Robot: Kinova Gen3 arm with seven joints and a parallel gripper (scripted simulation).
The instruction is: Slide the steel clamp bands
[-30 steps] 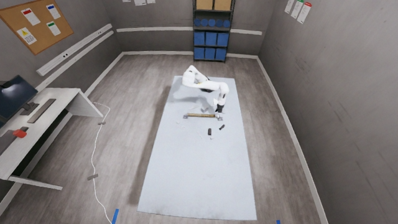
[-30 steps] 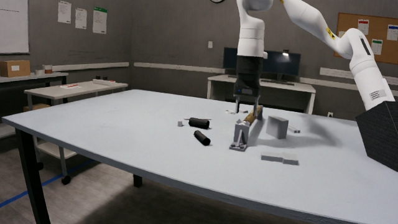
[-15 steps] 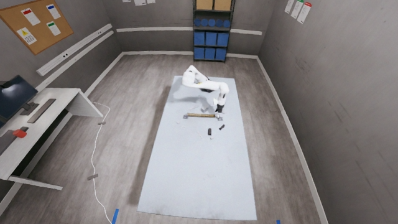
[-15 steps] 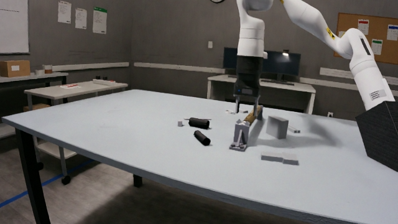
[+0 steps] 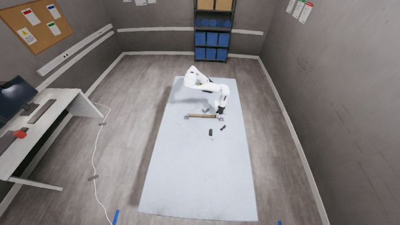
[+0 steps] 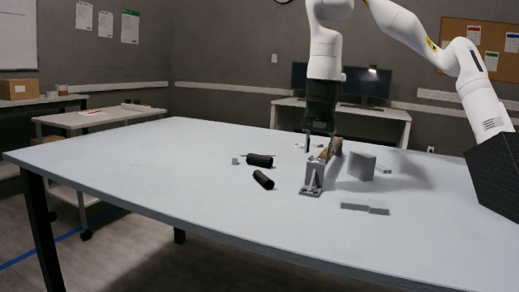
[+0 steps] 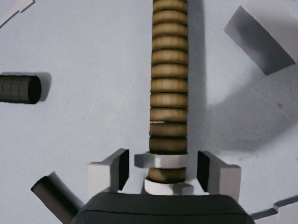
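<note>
Now: the grey block 100 mm behind my hand, 130 mm to the right of it and 60 mm below it.
</note>
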